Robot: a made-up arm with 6 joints.
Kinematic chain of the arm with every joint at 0, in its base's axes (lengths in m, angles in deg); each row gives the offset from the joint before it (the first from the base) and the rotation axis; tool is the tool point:
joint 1: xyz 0 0 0.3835 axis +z
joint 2: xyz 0 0 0 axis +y
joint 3: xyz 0 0 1.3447 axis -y
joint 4: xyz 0 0 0 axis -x
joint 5: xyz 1.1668 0 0 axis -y
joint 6: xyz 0 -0.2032 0 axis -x
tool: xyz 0 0 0
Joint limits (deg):
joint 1: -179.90..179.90
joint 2: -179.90..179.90
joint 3: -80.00..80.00
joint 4: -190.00..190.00
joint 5: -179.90..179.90
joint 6: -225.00..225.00
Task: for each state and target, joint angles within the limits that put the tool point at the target. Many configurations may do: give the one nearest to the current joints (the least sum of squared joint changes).
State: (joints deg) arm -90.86 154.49 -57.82 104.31 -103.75 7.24
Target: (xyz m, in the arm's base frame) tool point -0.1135 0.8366 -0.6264
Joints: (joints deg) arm -79.62 167.04 -37.37 101.07 -103.75 7.24
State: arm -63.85 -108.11 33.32 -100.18 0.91 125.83
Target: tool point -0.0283 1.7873 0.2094
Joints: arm -87.73 -136.80 9.93 -102.09 0.91 125.83
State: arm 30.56 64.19 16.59 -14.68 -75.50 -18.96
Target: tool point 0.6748 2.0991 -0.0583
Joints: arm 77.35 76.43 38.09 -12.07 -75.50 -18.96
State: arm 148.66 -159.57 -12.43 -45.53 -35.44 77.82
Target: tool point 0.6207 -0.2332 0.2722
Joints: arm 148.29 -160.82 -52.90 -51.00 -35.44 77.82
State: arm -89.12 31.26 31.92 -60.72 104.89 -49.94
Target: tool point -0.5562 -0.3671 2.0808
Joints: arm -135.76 -19.23 9.88 -52.04 104.89 -49.94
